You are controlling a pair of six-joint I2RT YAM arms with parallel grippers.
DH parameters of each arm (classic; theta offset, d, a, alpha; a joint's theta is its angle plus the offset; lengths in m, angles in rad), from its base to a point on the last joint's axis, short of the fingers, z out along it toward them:
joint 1: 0 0.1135 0.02 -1.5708
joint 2: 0 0 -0.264 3.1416
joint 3: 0.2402 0 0.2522 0
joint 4: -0.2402 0 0.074 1.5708
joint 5: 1.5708 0 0 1.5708
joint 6: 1.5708 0.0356 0 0
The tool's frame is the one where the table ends.
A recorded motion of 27 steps. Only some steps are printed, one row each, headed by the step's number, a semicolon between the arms.
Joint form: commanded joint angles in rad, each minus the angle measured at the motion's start. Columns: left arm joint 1, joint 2, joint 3, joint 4, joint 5, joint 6; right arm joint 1, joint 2, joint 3, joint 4, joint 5, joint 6.
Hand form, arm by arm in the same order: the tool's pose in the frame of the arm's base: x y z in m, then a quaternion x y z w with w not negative. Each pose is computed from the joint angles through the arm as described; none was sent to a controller.
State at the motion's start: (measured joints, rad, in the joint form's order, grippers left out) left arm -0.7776 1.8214 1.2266 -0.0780 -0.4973 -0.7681; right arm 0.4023 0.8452 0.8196 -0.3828 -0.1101 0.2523
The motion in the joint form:
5: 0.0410 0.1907 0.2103 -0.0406 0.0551 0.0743; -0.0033 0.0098 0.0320 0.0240 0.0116 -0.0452
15: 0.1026 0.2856 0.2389 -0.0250 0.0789 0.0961; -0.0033 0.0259 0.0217 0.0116 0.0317 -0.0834
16: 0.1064 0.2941 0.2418 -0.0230 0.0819 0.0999; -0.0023 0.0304 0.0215 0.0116 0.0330 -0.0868
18: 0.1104 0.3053 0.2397 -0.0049 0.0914 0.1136; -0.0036 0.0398 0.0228 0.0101 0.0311 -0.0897
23: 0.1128 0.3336 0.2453 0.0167 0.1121 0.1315; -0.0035 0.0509 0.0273 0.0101 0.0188 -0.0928
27: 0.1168 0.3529 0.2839 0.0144 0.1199 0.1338; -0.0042 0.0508 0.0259 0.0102 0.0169 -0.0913
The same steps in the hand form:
5: 0.3455 -0.2927 0.2014 -0.07418 0.88514 -0.12175 0.44294; 0.1776 0.0787 0.3331 -0.10658 0.81544 0.20802 0.52955
15: 0.3724 -0.2795 0.1698 -0.08203 0.89602 -0.09630 0.42562; 0.1808 0.0793 0.3254 -0.11713 0.82514 0.18592 0.52045
16: 0.3743 -0.2789 0.1670 -0.08110 0.89701 -0.09469 0.42407; 0.1817 0.0798 0.3245 -0.11867 0.82623 0.18428 0.51894
18: 0.3764 -0.2786 0.1627 -0.07533 0.89733 -0.09601 0.42416; 0.1835 0.0803 0.3231 -0.11999 0.82868 0.18294 0.51520
23: 0.3799 -0.2808 0.1531 -0.06417 0.89990 -0.09926 0.41977; 0.1854 0.0816 0.3227 -0.12471 0.82966 0.18639 0.51124
27: 0.3868 -0.2841 0.1560 -0.06489 0.89714 -0.10603 0.42390; 0.1854 0.0816 0.3223 -0.12432 0.83003 0.18723 0.51043

